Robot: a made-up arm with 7 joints. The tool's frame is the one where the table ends. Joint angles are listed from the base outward.
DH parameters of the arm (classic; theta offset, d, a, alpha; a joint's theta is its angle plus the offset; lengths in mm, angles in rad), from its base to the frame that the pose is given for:
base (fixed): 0 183 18.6 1.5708
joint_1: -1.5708 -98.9 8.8 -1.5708
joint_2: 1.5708 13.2 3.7 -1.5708
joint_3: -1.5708 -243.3 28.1 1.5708
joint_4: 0 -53 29.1 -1.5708
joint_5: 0 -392.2 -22.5 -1.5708
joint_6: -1.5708 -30.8 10 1.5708
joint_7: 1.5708 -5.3 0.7 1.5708
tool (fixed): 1.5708 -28.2 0 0
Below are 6 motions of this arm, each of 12 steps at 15 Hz.
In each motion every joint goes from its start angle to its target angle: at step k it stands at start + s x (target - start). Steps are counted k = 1, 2, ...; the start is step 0. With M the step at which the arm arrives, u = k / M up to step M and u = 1 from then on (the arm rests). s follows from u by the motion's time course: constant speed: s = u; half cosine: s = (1 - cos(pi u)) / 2; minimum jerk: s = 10 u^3 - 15 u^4 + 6 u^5.
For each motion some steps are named. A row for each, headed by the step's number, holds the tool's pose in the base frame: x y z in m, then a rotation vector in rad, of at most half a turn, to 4 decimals.
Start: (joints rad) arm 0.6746 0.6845 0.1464 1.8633 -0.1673 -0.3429 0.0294
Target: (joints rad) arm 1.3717 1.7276 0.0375 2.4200 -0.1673 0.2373 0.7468
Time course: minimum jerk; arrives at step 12
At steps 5, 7, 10, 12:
5: 0.2402 0.1700 0.5103 -1.9882 -1.2710 0.0960
7: 0.1405 0.0990 0.5231 -1.5551 -1.5589 0.0933
10: 0.0798 0.0403 0.4900 -1.1378 -1.8531 0.2279
12: 0.0757 0.0352 0.4847 -1.0925 -1.8855 0.2521

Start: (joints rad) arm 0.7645 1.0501 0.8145 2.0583 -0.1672 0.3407 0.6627
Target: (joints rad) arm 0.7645 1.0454 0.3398 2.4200 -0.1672 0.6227 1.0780
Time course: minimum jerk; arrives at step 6
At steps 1, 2, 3, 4, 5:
1: 0.0687 0.2833 0.5278 -2.1704 -1.6368 0.7683
2: 0.0906 0.2489 0.5238 -2.0700 -1.5207 0.8221
3: 0.1210 0.1924 0.5082 -1.8971 -1.3305 0.8946
4: 0.1423 0.1385 0.4829 -1.7180 -1.1444 0.9476
5: 0.1503 0.1082 0.4640 -1.6079 -1.0346 0.9708

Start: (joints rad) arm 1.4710 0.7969 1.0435 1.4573 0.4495 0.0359 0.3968
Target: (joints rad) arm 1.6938 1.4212 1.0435 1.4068 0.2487 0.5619 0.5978
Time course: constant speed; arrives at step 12
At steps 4, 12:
4: -0.1456 0.5331 0.4153 2.5815 0.6305 0.3440
12: -0.3282 0.4459 0.3706 2.4701 0.8695 0.1616

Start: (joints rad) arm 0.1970 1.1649 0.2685 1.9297 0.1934 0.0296 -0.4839
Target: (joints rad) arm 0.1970 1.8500 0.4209 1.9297 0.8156 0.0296 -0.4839
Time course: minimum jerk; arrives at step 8
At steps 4, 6, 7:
4: 0.3624 0.1892 0.4076 -2.4444 -1.2195 0.7582
6: 0.3433 0.1328 0.4414 -2.3940 -1.1239 0.7195
7: 0.3394 0.1185 0.4464 -2.3799 -1.1017 0.7140

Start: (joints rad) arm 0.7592 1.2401 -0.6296 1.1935 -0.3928 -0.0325 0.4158
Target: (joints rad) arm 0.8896 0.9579 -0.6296 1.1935 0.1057 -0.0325 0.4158
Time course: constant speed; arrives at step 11
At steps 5, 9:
5: 0.5395 0.3471 0.1790 -1.1265 -0.8784 1.4876
9: 0.5571 0.2993 0.1884 -1.3797 -0.6786 1.5178

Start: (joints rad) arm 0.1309 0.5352 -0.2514 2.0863 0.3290 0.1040 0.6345
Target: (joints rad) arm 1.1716 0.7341 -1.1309 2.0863 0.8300 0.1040 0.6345
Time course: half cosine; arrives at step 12
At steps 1, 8, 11, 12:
1: 0.3939 0.0311 0.1662 -1.7360 0.6163 1.1863
8: 0.3114 -0.1130 0.2562 -1.3654 0.8265 0.7185
11: 0.2884 -0.1348 0.2564 -1.2213 0.8165 0.6902
12: 0.2870 -0.1359 0.2560 -1.2114 0.8148 0.6902

